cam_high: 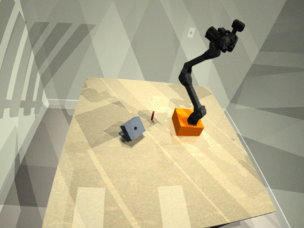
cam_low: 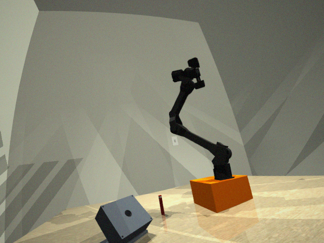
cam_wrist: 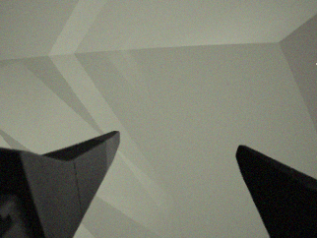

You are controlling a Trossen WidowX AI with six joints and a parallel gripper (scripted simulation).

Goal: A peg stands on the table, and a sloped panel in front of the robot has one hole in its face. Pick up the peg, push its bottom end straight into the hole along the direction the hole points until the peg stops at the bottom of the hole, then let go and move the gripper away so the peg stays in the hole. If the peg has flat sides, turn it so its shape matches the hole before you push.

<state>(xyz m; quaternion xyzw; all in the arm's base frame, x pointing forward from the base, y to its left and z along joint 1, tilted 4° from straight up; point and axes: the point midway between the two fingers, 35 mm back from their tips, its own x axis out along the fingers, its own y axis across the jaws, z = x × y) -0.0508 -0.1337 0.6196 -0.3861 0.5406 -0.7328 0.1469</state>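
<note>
The red round peg lies 39 cm ahead of my gripper tip, 10 cm to the left of it and 67 cm below it. Round my gripper tip: grey-blue sloped panel: 51 cm ahead, 28 cm to the left, 66 cm below.
</note>
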